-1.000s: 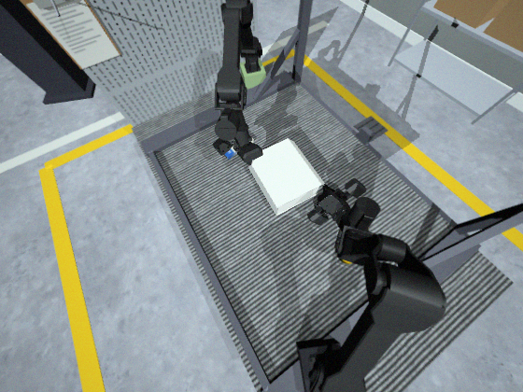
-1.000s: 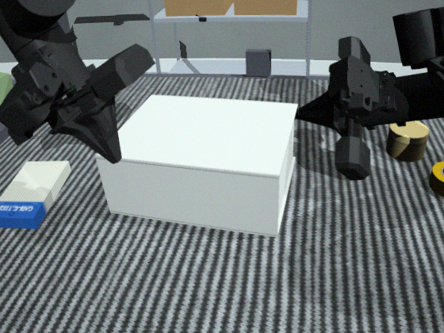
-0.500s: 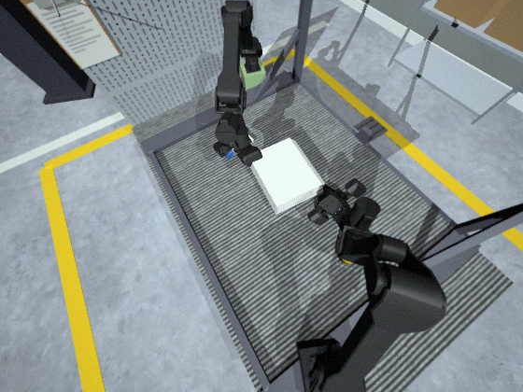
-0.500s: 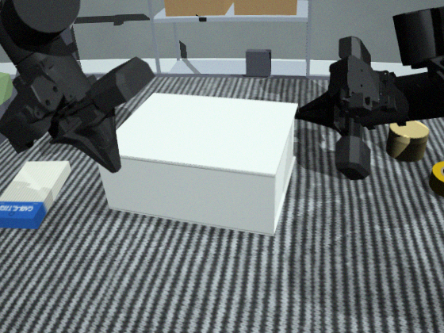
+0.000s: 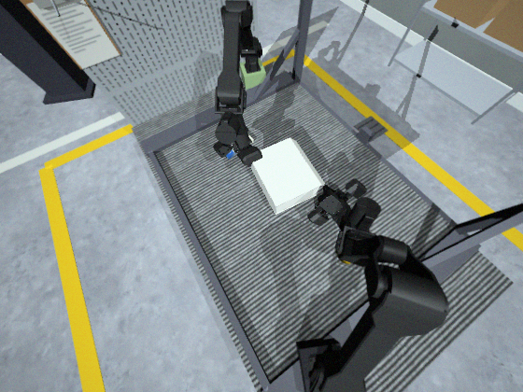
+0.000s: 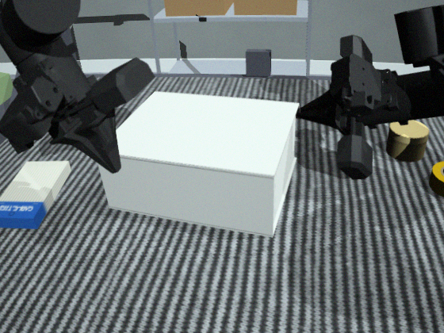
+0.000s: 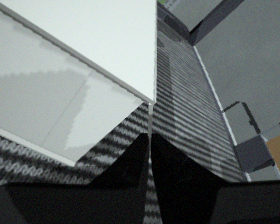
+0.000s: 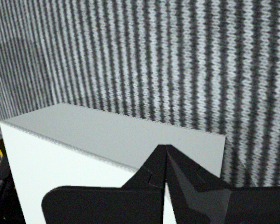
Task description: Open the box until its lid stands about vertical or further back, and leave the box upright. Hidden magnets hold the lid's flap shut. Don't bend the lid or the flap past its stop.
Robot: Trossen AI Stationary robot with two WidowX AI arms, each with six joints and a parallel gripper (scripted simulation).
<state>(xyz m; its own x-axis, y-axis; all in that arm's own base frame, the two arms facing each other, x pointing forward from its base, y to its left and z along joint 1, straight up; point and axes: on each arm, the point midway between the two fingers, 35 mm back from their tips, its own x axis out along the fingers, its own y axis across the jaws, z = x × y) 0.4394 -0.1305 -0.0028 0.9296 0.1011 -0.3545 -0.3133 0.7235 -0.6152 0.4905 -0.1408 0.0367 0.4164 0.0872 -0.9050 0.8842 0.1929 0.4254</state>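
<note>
The tan cylinder lies 110 mm to the left of my left hand, 70 mm behind it and 40 mm below it. Round my left hand: yellow tape roll: 190 mm to the left, 60 mm below, 10 mm behind.
</note>
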